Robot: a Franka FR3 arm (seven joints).
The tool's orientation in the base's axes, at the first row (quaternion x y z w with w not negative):
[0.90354 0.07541 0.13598 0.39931]
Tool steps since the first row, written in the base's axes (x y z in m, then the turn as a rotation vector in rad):
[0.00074 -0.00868 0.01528 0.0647 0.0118 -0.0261]
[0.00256 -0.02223 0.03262 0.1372 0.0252 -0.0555]
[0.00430 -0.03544 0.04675 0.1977 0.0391 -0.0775]
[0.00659 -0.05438 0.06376 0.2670 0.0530 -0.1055]
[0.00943 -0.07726 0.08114 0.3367 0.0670 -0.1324]
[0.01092 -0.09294 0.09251 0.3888 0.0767 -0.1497]
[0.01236 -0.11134 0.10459 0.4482 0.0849 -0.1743]
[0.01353 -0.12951 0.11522 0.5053 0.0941 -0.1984]
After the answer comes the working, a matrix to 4 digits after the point.
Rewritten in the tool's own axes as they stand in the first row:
[0.00141 0.01717 -0.00353 0.0596 -0.0255 0.0283]
[0.00304 0.03917 -0.00464 0.1264 -0.0543 0.0601]
[0.00409 0.05855 -0.00395 0.1833 -0.0782 0.0830]
[0.00478 0.08392 -0.00093 0.2475 -0.1064 0.1125]
[0.00511 0.11222 0.00479 0.3123 -0.1338 0.1413]
[0.00479 0.13120 0.00891 0.3610 -0.1517 0.1616]
[0.00390 0.15252 0.01447 0.4150 -0.1738 0.1899]
[0.00254 0.17261 0.02072 0.4671 -0.1963 0.2164]

The tool's axes in the first row as the columns of a matrix, in the base's axes (rounded; the answer above uses it unrounded):
[0.9516 0.0277 0.3059]
[0.2449 -0.6697 -0.7011]
[0.1855 0.7421 -0.6441]

